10 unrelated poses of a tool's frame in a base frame.
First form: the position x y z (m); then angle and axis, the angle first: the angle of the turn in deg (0 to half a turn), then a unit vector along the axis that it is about.
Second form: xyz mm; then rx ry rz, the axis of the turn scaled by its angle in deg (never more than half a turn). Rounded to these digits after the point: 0 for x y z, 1 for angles.
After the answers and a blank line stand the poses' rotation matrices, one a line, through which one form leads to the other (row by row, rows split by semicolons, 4 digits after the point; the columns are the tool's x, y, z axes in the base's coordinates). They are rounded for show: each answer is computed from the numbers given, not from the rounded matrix.
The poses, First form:
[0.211 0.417 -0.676 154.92 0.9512 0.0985 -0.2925]
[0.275 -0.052 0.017 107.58 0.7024 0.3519 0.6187]
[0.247 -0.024 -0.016 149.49 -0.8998 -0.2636 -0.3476]
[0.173 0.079 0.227 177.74 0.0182 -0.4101 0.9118]
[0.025 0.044 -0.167 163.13 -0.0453 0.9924 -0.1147]
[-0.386 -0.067 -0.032 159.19 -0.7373 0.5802 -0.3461]
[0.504 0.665 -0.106 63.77 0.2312 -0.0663 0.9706]
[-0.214 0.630 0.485 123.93 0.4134 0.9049 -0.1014]
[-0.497 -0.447 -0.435 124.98 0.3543 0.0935 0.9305]
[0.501 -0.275 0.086 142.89 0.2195 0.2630 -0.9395]
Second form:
[211 417 -676 147.4 15.3 -45.3]
[275 -52 17 75.6 37.9 66.6]
[247 -24 -16 -134.5 -39.4 -52.0]
[173 79 227 3.2 -72.9 162.1]
[25 44 -167 -7.4 161.9 -18.7]
[-386 -67 -32 -117.4 92.4 -55.1]
[504 665 -106 14.7 -4.2 61.9]
[-214 630 485 51.2 112.1 -12.6]
[-497 -447 -435 44.3 11.7 116.3]
[501 -275 86 31.4 37.6 -134.2]

0.8185 0.3025 -0.4884; 0.0546 -0.8872 -0.4581; -0.5720 0.3483 -0.7427
0.3404 -0.2680 0.9013; 0.9116 -0.1408 -0.3861; 0.2304 0.9531 0.1964
0.6457 0.6180 0.4484; 0.2651 -0.7322 0.6274; 0.7161 -0.2863 -0.6366
-0.9986 -0.0509 0.0170; 0.0210 -0.6630 -0.7484; 0.0494 -0.7469 0.6631
-0.9530 -0.0547 0.2982; -0.1213 0.9702 -0.2096; -0.2778 -0.2359 -0.9312
0.1170 -0.7047 0.6998; -0.9506 -0.2835 -0.1266; 0.2876 -0.6504 -0.7030
0.4718 -0.8792 0.0658; 0.8621 0.4444 -0.2433; 0.1847 0.1715 0.9677
-0.2919 0.6670 0.6855; 0.4987 0.7177 -0.4860; -0.8161 0.2000 -0.5422
-0.3758 -0.7103 0.5952; 0.8145 -0.5595 -0.1534; 0.4420 0.4271 0.7888
-0.7109 0.6706 -0.2120; -0.4631 -0.6732 -0.5766; -0.5294 -0.3117 0.7891

